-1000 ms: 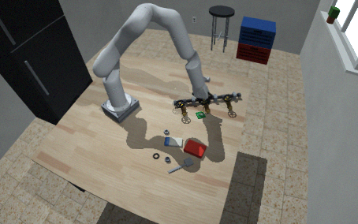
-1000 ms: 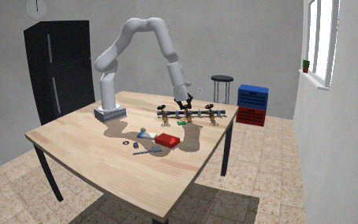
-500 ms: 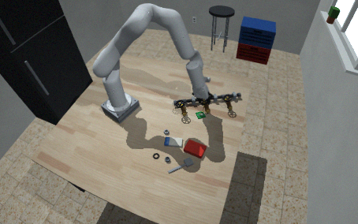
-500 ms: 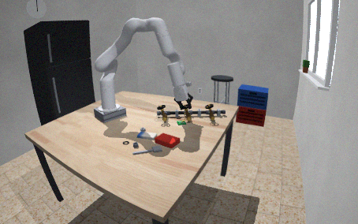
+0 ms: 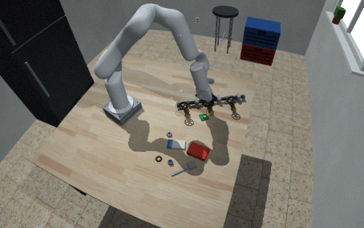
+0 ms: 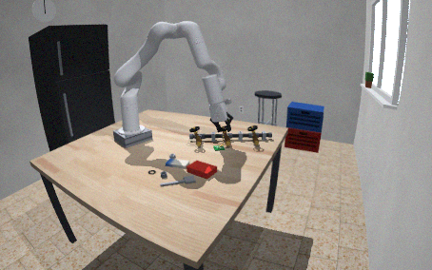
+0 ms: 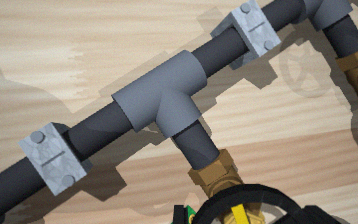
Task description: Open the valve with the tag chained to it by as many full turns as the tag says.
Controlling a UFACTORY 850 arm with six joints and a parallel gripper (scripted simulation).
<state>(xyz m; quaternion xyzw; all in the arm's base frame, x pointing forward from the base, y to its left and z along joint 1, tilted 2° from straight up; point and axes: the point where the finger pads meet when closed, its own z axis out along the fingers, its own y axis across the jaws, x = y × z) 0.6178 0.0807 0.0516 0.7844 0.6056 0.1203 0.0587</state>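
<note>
Now: hand 100 mm above the green tag, 50 mm to the left of it and 30 mm past it. Also, from my hand: grey scraper 440 mm to the right, 100 mm below, 60 mm behind; red box 330 mm to the right, 90 mm below, 10 mm behind; white block 300 mm to the right, 150 mm behind, 100 mm below.
</note>
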